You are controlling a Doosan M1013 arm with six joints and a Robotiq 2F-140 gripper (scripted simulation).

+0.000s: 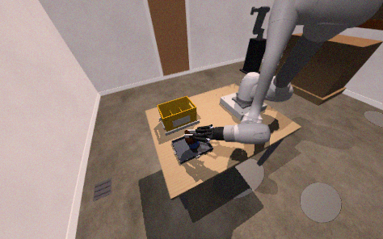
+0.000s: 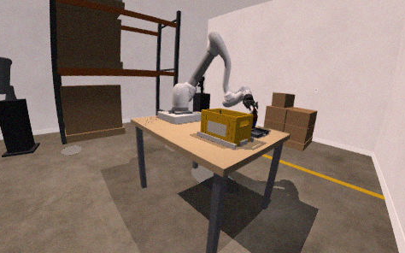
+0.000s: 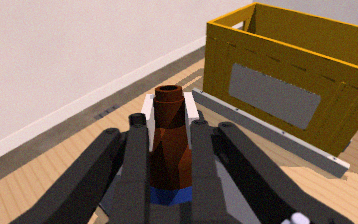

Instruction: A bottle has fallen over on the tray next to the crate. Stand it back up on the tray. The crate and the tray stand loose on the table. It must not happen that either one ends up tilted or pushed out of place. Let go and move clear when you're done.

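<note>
Right now my hand is 6 cm above the brown bottle. Also, from my hand: yellow crate 31 cm to the right, 9 cm below, 1 cm ahead; dark grey tray 16 cm below, 2 cm to the right, 1 cm behind.
</note>
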